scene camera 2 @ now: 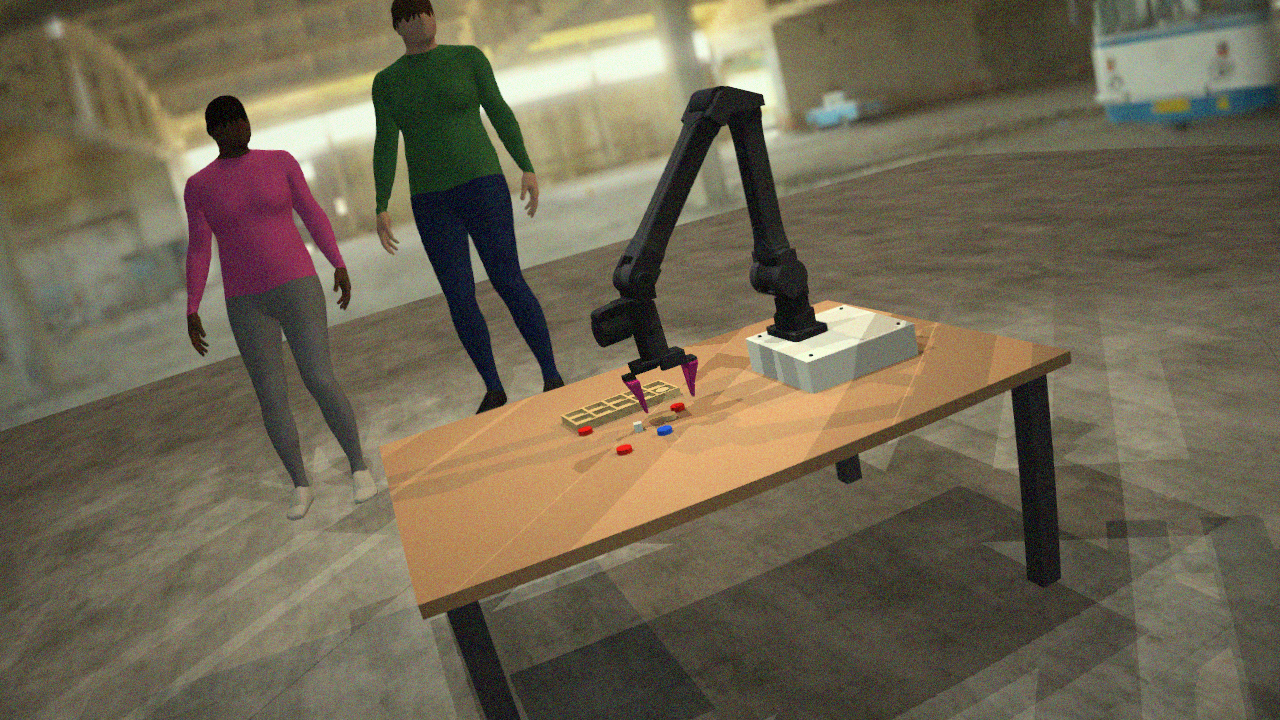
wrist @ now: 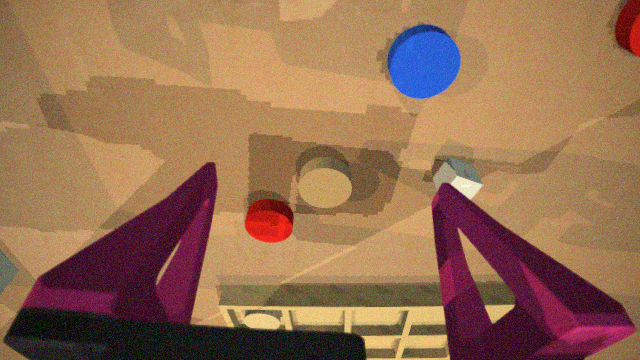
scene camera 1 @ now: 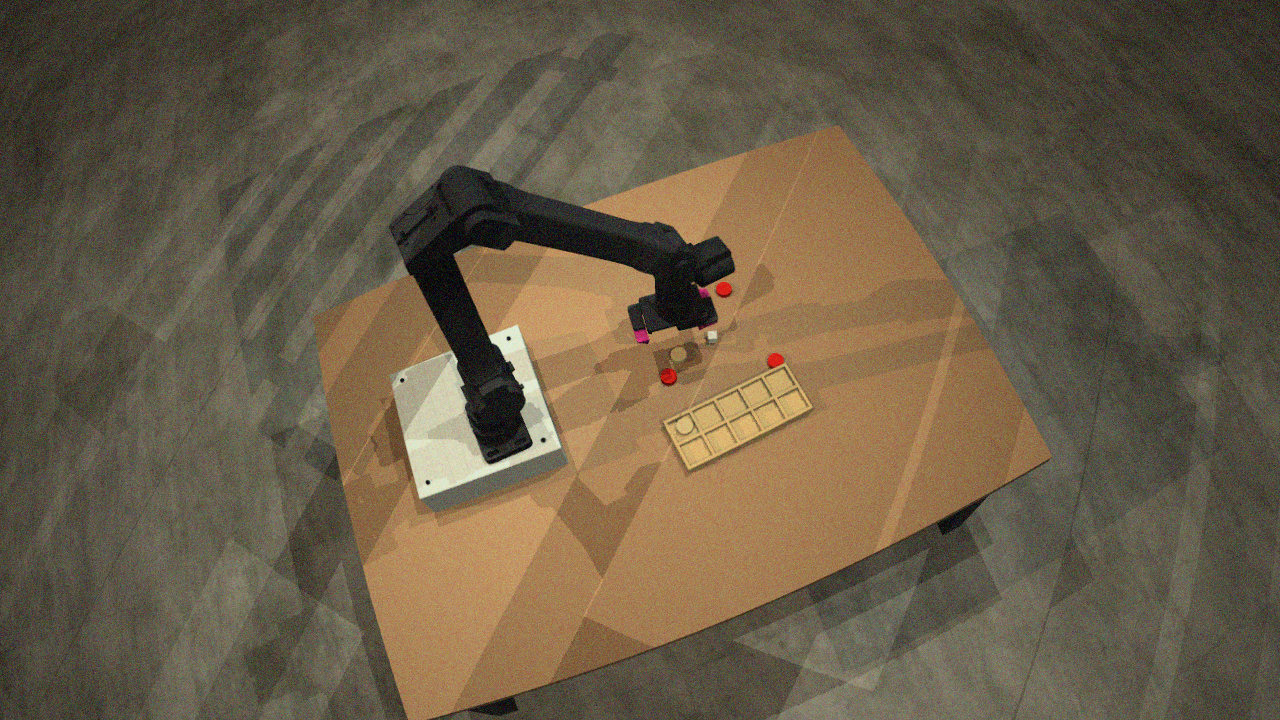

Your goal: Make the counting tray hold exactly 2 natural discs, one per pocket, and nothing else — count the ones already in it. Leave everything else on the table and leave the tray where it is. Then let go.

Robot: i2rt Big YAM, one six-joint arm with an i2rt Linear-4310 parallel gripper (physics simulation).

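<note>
The tan counting tray (scene camera 1: 750, 438) (scene camera 2: 610, 417) (wrist: 350, 295) has two rows of pockets. One natural disc (scene camera 1: 684, 425) (wrist: 262, 320) lies in its corner pocket, in the row facing the loose pieces, at the end nearer the robot base. Another natural disc (scene camera 1: 678, 354) (scene camera 2: 662, 418) (wrist: 325, 187) lies flat on the table, in the gripper's shadow. My gripper (scene camera 1: 673, 331) (scene camera 2: 669, 403) (wrist: 330, 183) is open and empty, above the table. In the wrist view the loose natural disc appears between the magenta fingertips, below them and untouched.
A red disc (scene camera 1: 668, 377) (scene camera 2: 677, 407) (wrist: 269, 221) lies close to the loose natural disc. A pale cube (scene camera 1: 711, 336) (scene camera 2: 638, 427) (wrist: 460, 180) shows by the right fingertip. A blue disc (scene camera 2: 664, 430) (wrist: 424, 61) and two more red discs (scene camera 1: 775, 360) (scene camera 1: 724, 289) lie around.
</note>
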